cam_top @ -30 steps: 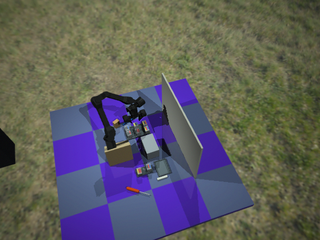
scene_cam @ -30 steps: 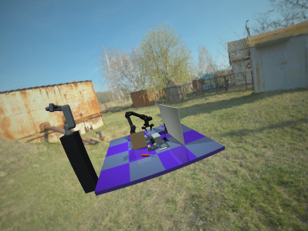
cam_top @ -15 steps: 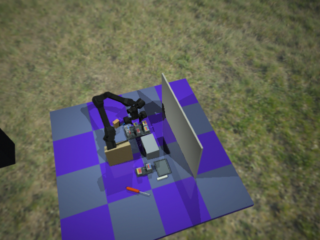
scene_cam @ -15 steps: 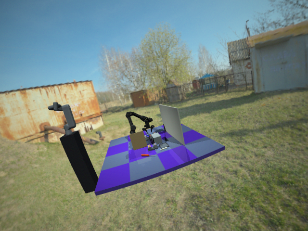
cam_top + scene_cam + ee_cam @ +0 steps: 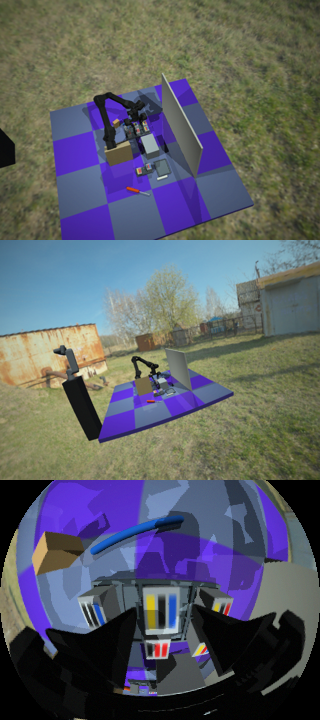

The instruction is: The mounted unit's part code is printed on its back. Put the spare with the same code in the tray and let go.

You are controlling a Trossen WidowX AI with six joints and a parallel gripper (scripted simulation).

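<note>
Right now my gripper tip is right at the spare. From my gripper tip the other things lie so: tall dark panel (28 cm ahead, 24 cm to the right, 18 cm above); grey box (23 cm to the right, 4 cm ahead, 1 cm above); small tan cube (15 cm behind, 8 cm to the left, 1 cm below).
</note>
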